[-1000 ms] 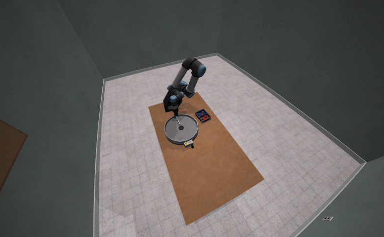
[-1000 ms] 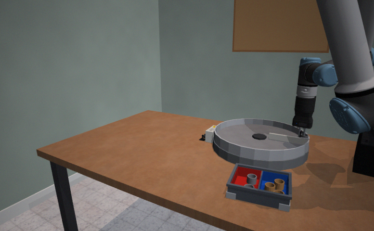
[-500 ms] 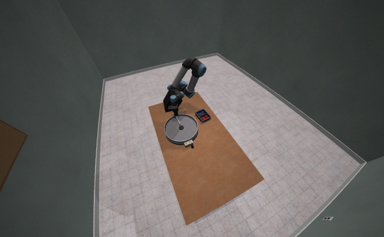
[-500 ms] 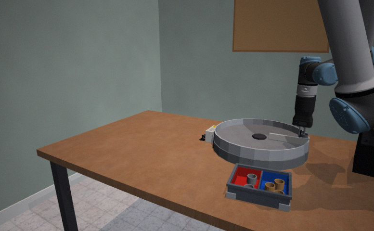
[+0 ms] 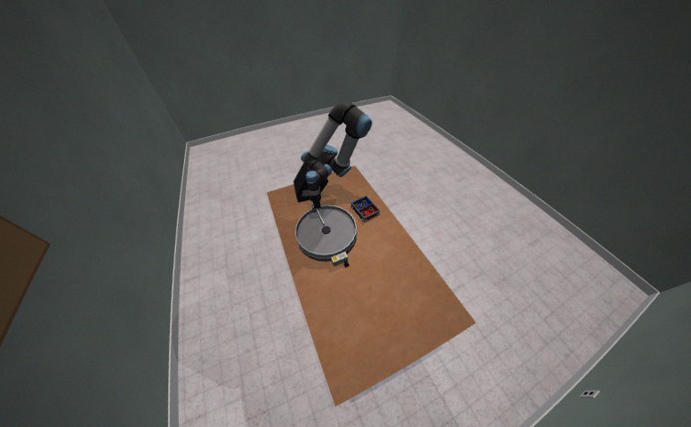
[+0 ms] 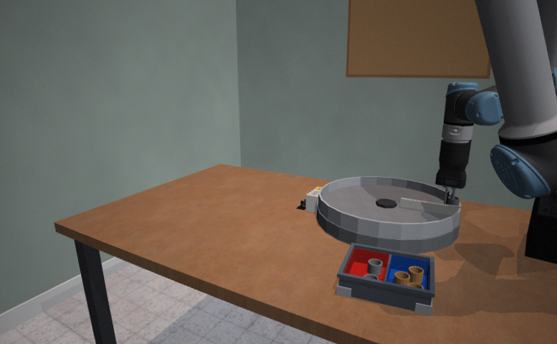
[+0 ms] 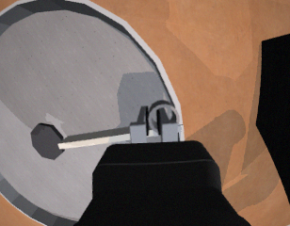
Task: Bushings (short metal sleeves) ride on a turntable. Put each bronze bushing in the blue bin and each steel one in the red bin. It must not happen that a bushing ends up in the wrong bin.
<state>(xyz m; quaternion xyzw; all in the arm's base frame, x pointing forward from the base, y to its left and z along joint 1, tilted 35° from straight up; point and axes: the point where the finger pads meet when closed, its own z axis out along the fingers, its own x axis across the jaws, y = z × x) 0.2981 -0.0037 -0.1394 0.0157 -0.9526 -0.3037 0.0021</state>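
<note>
Right now the bin is 38 cm to the left of my hand, 7 cm below it and 3 cm ahead of it. Round my hand: grey turntable: 17 cm ahead, 5 cm to the left, 5 cm below.
</note>
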